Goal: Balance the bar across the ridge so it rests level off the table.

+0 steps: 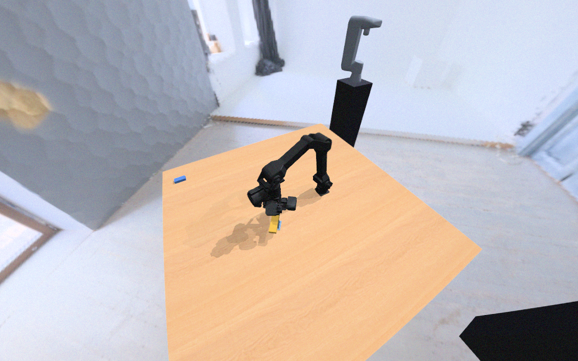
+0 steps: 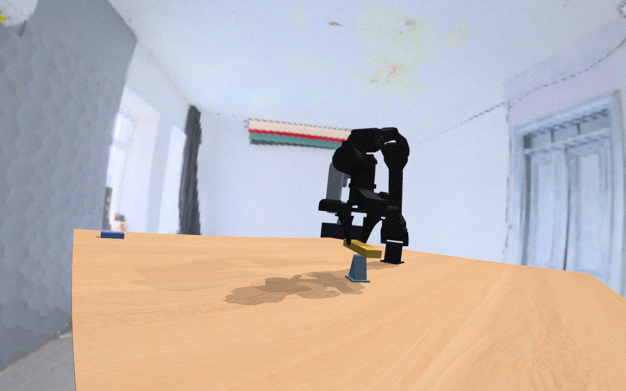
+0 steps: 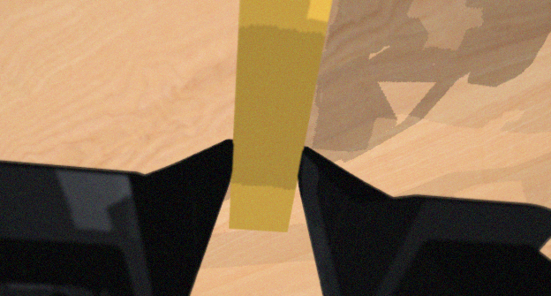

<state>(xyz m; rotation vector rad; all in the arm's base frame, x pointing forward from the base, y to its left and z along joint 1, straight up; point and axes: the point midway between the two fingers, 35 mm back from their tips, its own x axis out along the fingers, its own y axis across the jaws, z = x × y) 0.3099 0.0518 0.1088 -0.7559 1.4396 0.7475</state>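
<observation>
My gripper tip is 2 cm short of the yellow bar and 2 cm to the right of it. From my gripper tip the other things lie so: small blue block 43 cm ahead, 55 cm to the right, 7 cm below.
</observation>
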